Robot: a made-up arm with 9 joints. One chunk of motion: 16 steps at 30 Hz.
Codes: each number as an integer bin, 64 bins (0 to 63) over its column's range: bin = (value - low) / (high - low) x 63, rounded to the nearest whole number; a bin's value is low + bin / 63 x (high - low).
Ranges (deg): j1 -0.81..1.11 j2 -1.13..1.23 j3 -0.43..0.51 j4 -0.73..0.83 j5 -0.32..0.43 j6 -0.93..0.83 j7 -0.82..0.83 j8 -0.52..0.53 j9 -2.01..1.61
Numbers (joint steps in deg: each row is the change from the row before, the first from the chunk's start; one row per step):
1: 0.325 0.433 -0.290 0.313 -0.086 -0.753 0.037 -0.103 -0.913
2: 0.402 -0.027 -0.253 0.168 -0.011 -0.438 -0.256 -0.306 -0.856
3: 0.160 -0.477 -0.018 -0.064 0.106 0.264 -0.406 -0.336 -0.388
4: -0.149 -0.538 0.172 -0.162 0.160 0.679 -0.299 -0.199 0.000
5: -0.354 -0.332 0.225 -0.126 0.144 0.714 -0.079 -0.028 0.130
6: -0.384 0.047 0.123 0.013 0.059 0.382 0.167 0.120 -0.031
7: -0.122 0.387 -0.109 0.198 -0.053 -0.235 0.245 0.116 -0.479
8: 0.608 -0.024 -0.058 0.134 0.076 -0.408 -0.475 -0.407 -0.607
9: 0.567 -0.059 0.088 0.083 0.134 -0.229 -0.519 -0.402 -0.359
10: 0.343 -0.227 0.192 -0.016 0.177 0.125 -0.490 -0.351 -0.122
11: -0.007 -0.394 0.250 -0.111 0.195 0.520 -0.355 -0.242 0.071
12: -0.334 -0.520 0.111 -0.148 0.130 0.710 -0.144 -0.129 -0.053
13: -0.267 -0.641 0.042 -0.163 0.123 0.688 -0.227 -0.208 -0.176
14: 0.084 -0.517 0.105 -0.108 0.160 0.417 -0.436 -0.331 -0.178
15: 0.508 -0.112 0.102 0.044 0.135 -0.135 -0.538 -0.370 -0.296
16: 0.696 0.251 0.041 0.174 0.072 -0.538 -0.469 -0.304 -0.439
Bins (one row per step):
1: 37 42 9 42 20 6 33 25 19
2: 40 29 12 36 26 18 22 13 20
3: 32 17 28 27 36 43 16 11 28
4: 22 16 40 23 40 58 20 19 35
5: 15 21 44 24 39 59 28 30 37
6: 14 31 37 30 32 47 38 38 34
7: 23 40 22 37 22 25 41 38 27
8: 47 30 25 35 33 19 13 7 24
9: 45 29 35 33 38 25 11 7 29
10: 38 24 42 29 42 38 13 10 33
11: 26 20 46 25 43 52 18 17 36
12: 16 16 36 24 38 59 26 23 34
13: 18 13 32 23 37 58 23 19 32
14: 29 16 36 25 40 48 15 11 32
15: 43 27 36 31 38 28 11 9 30
16: 49 37 32 37 33 14 13 13 27

